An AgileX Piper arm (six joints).
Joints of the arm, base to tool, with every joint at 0 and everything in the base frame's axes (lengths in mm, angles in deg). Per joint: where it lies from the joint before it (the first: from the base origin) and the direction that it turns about. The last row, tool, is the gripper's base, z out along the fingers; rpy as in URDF.
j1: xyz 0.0 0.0 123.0 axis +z
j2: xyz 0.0 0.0 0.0 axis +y
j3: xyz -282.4 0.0 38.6 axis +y
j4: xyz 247.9 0.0 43.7 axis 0.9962 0 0.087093
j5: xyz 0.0 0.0 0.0 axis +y
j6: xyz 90.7 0.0 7.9 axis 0.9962 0 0.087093
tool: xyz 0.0 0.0 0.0 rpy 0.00 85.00 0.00
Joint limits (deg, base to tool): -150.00..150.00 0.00..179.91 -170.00..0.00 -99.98..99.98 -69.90..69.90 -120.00..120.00
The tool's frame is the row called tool.
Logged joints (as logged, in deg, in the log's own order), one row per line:
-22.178 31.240 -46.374 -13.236 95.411 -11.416
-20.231 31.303 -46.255 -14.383 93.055 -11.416
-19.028 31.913 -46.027 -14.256 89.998 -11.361
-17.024 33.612 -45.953 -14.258 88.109 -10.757
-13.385 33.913 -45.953 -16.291 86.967 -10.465
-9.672 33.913 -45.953 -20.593 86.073 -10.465
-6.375 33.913 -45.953 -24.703 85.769 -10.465
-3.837 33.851 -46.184 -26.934 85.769 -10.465
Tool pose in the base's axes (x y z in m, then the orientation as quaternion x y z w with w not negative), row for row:
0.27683 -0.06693 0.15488 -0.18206 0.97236 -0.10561 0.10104
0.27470 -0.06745 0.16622 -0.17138 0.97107 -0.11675 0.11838
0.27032 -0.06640 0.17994 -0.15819 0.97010 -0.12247 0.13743
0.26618 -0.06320 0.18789 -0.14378 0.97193 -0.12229 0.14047
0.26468 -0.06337 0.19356 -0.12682 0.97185 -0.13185 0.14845
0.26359 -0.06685 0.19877 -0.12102 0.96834 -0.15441 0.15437
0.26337 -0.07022 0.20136 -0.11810 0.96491 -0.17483 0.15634
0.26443 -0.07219 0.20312 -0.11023 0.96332 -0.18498 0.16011
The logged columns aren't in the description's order. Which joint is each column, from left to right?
Columns, left to right: j6, j5, j3, j4, j2, j1.
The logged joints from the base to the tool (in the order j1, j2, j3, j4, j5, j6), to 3 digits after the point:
-11.416 95.411 -46.374 -13.236 31.240 -22.178
-11.416 93.055 -46.255 -14.383 31.303 -20.231
-11.361 89.998 -46.027 -14.256 31.913 -19.028
-10.757 88.109 -45.953 -14.258 33.612 -17.024
-10.465 86.967 -45.953 -16.291 33.913 -13.385
-10.465 86.073 -45.953 -20.593 33.913 -9.672
-10.465 85.769 -45.953 -24.703 33.913 -6.375
-10.465 85.769 -46.184 -26.934 33.851 -3.837

